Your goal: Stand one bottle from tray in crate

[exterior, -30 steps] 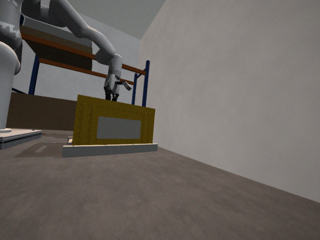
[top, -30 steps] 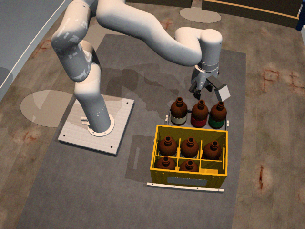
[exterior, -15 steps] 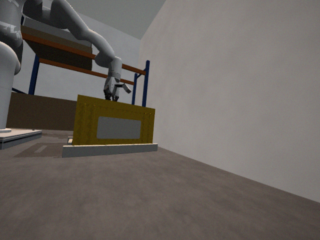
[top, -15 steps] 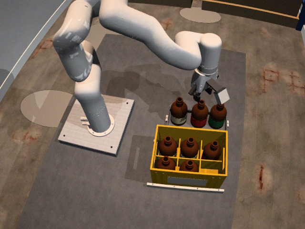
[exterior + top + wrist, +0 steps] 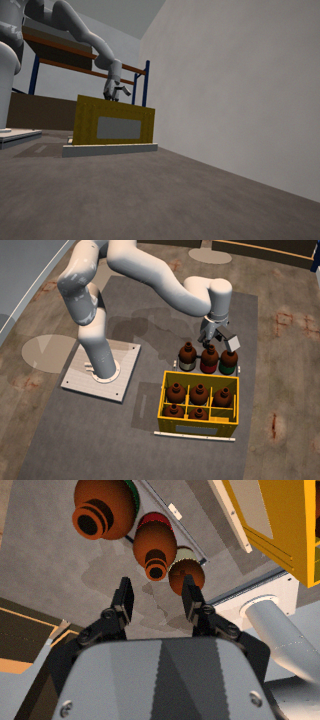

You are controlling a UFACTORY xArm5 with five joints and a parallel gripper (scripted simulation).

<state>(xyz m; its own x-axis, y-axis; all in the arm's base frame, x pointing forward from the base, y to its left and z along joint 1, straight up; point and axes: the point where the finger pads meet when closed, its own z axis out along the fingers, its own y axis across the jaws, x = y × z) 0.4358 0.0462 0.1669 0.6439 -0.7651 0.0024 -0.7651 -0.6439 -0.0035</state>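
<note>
Right now the tray is 19 cm below my hand. From my hand the other things lie so: yellow crate 5 cm behind, 22 cm to the right, 12 cm below.
</note>
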